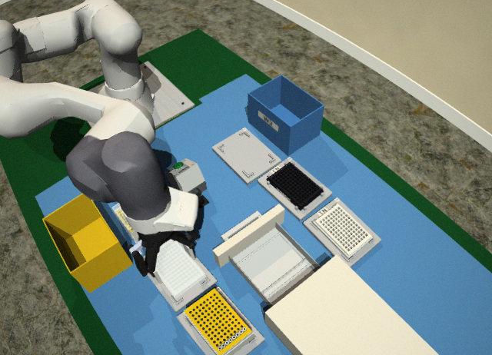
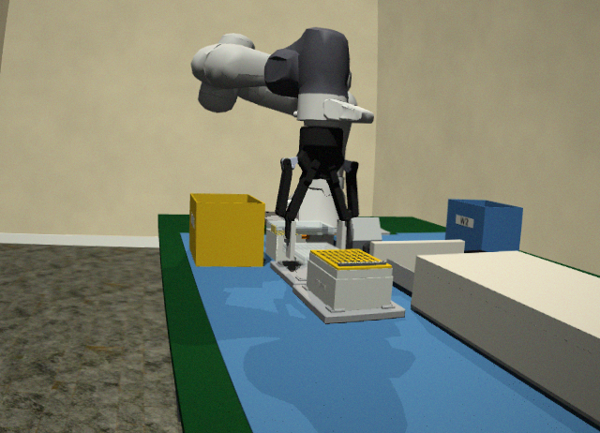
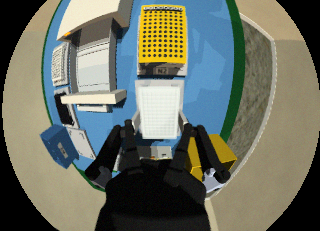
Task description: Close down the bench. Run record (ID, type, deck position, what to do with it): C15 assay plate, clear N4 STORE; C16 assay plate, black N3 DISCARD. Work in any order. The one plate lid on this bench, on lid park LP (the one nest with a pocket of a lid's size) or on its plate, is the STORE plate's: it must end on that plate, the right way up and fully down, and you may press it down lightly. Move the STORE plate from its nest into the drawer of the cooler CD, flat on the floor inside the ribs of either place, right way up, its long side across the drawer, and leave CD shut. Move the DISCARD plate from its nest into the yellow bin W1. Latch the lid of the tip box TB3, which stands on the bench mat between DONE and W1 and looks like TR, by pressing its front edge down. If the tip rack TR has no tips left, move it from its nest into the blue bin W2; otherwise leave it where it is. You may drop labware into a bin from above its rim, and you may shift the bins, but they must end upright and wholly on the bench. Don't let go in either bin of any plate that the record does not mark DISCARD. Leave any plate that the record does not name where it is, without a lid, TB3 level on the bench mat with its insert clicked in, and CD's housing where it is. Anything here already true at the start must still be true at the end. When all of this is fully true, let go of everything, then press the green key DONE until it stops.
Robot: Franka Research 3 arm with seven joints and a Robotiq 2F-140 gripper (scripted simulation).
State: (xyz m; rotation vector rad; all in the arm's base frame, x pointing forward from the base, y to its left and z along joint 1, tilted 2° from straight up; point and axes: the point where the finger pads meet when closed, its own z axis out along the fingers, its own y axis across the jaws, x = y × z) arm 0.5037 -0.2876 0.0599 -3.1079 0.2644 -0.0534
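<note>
Now: the nest N4 60 mm below my hand. The rest, counted from my hand: tip rack TR: 160 mm ahead, 40 mm to the right, 10 mm below; tip box TB3: 170 mm behind, 50 mm to the left, 20 mm below; plate lid: 10 mm below.
</note>
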